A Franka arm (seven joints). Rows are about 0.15 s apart.
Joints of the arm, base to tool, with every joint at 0 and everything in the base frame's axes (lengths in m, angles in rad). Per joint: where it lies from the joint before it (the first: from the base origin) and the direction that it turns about. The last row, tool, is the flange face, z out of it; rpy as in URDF.
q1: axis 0 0 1 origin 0.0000 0.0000 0.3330
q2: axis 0 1 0 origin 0.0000 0.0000 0.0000
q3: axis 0 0 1 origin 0.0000 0.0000 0.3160
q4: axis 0 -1 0 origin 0.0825 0.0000 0.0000
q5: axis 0 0 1 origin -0.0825 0.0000 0.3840
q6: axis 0 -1 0 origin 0.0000 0.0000 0.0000
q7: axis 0 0 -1 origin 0.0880 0.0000 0.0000
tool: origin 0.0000 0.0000 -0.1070 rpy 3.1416 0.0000 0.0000
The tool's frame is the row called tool.
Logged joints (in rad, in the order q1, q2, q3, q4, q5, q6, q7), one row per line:
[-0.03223, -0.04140, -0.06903, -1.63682, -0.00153, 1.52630, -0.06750]
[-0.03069, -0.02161, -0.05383, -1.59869, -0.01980, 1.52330, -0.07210]
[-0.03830, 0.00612, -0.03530, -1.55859, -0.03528, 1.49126, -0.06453]
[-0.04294, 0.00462, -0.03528, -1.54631, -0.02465, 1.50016, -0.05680]
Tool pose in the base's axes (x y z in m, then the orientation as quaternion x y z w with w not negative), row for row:
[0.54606, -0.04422, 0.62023, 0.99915, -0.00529, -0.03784, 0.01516]
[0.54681, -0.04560, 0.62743, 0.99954, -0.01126, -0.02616, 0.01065]
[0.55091, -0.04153, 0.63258, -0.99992, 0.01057, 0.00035, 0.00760]
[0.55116, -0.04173, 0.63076, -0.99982, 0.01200, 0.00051, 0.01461]
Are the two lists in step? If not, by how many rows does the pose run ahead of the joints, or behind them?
The pose runs 2 rows ahead of the joints: the pose in row i belongs to the joints in row i + 2.
